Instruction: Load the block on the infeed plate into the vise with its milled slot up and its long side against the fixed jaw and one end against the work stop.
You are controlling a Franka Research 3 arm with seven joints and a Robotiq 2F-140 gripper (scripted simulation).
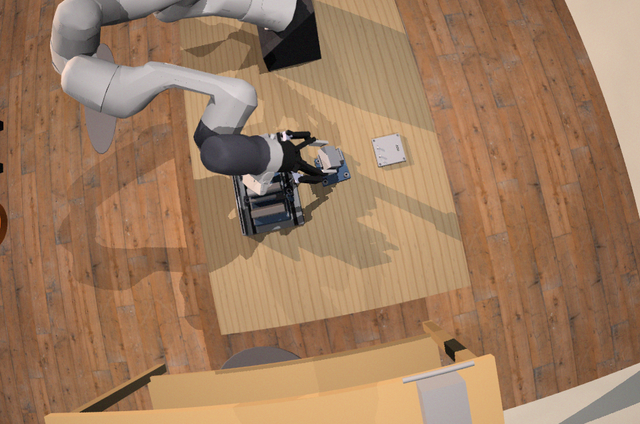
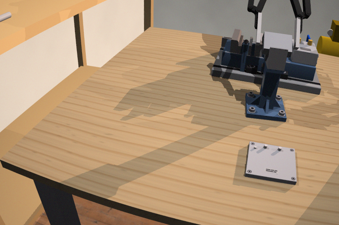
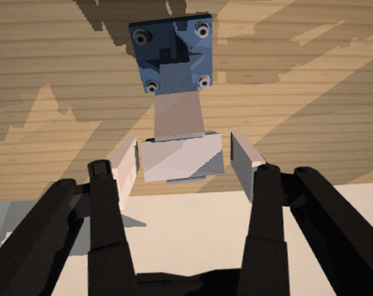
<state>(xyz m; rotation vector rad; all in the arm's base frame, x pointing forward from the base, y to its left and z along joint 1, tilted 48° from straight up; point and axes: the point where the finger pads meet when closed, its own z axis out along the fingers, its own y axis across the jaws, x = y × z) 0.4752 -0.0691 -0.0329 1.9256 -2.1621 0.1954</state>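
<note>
Now: the part 20 mm below my hand and 10 mm to the left of it. Round my hand: work stop (150 mm to the right, 90 mm below, 60 mm ahead); then v-block post (120 mm below, 20 mm to the left); then work stop post (130 mm to the right, 120 mm below, 60 mm ahead).
</note>
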